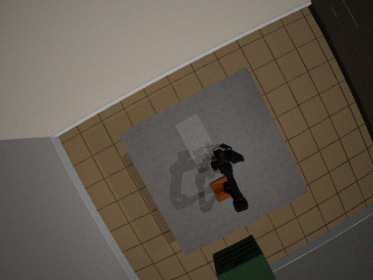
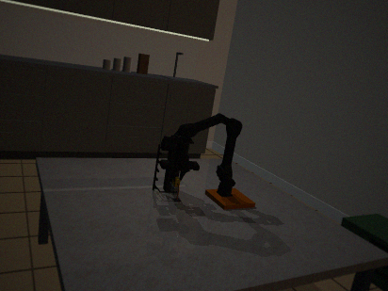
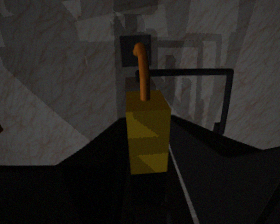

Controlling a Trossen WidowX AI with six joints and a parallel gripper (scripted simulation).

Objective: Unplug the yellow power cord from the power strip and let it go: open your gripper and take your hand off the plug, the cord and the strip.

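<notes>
The yellow plug lies 3 cm to the right of my gripper tip.
</notes>
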